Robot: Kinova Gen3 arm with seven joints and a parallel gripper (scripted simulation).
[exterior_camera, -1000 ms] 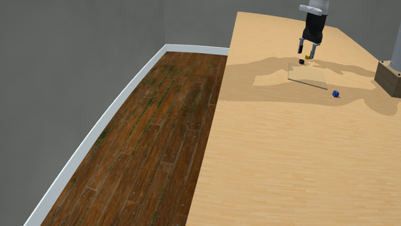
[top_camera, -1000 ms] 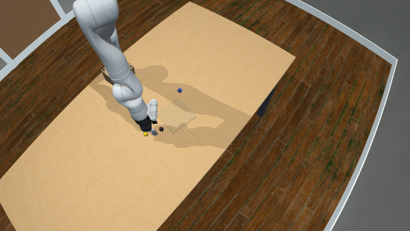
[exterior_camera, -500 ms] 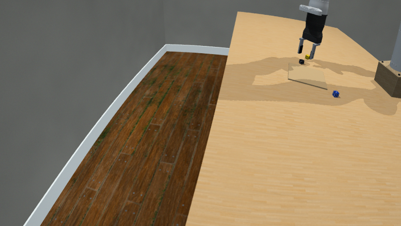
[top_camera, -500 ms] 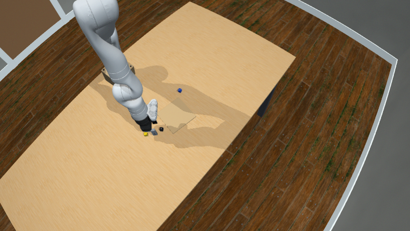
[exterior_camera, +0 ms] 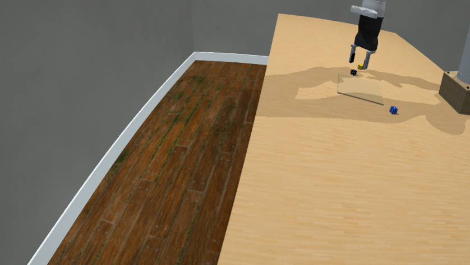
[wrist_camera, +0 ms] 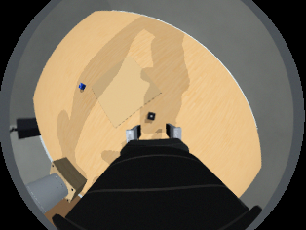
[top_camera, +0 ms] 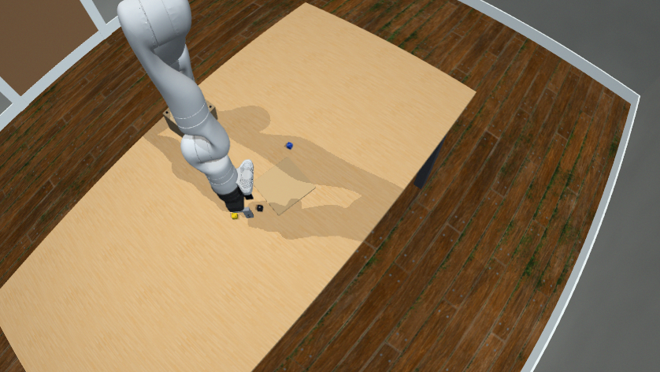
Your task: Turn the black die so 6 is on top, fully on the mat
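The black die is 4 cm below my hand, 2 cm to the left of it and 2 cm ahead of it. The rest, counted from my hand: blue die (23 cm to the left, 7 cm behind, 4 cm below); tan mat (12 cm to the left, 4 cm below, 1 cm ahead); yellow die (5 cm to the right, 4 cm below, 3 cm behind).
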